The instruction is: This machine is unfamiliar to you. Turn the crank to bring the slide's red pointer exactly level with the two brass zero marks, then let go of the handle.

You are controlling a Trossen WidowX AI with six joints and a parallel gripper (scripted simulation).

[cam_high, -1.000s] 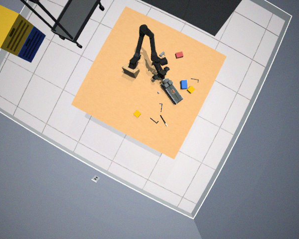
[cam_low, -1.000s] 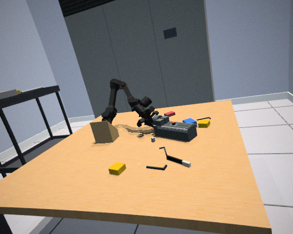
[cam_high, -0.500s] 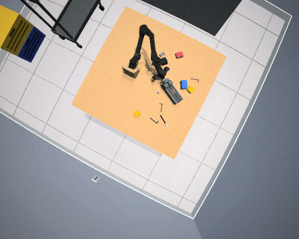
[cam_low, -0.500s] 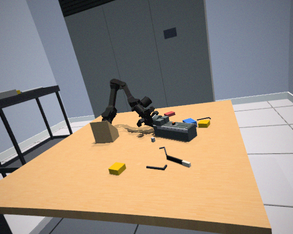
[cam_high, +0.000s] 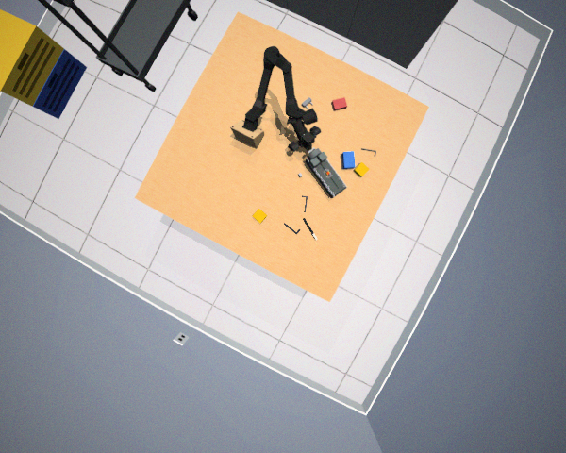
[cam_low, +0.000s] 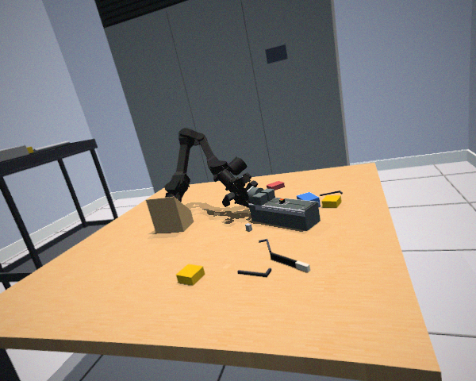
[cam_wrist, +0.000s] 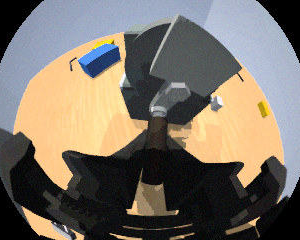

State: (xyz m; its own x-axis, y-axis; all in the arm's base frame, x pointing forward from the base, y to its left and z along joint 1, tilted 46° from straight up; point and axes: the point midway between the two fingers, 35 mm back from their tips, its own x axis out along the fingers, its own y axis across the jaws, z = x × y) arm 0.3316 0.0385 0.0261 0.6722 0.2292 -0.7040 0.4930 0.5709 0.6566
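Right now the dark crank handle is 2 cm behind my gripper tip, 1 cm to the left of it and 3 cm above it. Round my gripper tip: small grey cube (14 cm to the right, 2 cm below); blue block (22 cm ahead, 4 cm to the left, 1 cm below); red pointer (14 cm ahead, 9 cm to the right, 5 cm above).
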